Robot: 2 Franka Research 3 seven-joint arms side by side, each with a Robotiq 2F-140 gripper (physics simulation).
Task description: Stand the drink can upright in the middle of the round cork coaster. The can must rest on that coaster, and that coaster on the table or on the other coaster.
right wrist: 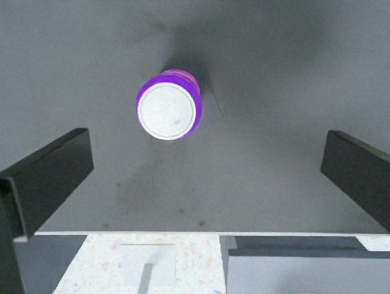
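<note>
The drink can (167, 111) stands upright on the dark grey table, seen from above in the right wrist view. It has a purple rim, a pinkish side and a pale round top. My right gripper (207, 150) is open and empty, its two dark fingers wide apart at the left and right of the view. The can lies above and left of the midpoint between the fingertips in the picture, touching neither finger. The round cork coaster and the other coaster do not show in this view. My left gripper does not show either.
The table's straight edge (200, 233) runs across the lower part of the view. Beyond it are a pale speckled surface (195, 265) and a grey-blue boxy object (310, 272) at the lower right.
</note>
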